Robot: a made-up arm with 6 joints.
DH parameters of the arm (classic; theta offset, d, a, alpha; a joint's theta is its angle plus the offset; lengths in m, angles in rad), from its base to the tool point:
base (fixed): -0.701 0 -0.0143 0
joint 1: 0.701 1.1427 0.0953 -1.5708
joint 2: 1.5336 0 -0.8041 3.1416
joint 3: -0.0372 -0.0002 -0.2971 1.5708
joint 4: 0 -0.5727 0.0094 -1.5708
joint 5: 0 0.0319 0.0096 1.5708
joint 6: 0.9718 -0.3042 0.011 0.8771
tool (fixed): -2.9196 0.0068 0 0
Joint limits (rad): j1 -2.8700..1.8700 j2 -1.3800..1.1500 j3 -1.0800..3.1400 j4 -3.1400..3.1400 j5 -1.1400..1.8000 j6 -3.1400..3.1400
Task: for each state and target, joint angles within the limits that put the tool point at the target. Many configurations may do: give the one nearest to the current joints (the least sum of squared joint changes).
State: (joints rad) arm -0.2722 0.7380 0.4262 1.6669 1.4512 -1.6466
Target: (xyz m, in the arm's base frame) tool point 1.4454 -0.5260 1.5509
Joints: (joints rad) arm -0.5248 1.0222 0.5263 1.5219 1.2248 -1.6352
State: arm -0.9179 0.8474 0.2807 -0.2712 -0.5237 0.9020
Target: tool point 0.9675 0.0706 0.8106
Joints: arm 0.0046 1.0596 -0.3418 -0.4294 -0.7983 0.8898
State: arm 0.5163 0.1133 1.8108 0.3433 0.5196 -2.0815
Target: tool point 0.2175 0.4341 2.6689
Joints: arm 0.9129 0.7447 1.9382 0.5338 0.7515 -2.0914
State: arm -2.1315 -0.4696 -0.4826 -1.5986 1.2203 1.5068
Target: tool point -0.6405 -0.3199 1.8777
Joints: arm -2.2788 -0.1757 -0.5893 -1.5931 1.1733 1.5048
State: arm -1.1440 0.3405 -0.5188 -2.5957 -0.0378 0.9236
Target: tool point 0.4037 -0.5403 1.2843
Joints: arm -0.9486 0.0149 -1.0800 -2.5946 0.2038 0.9346
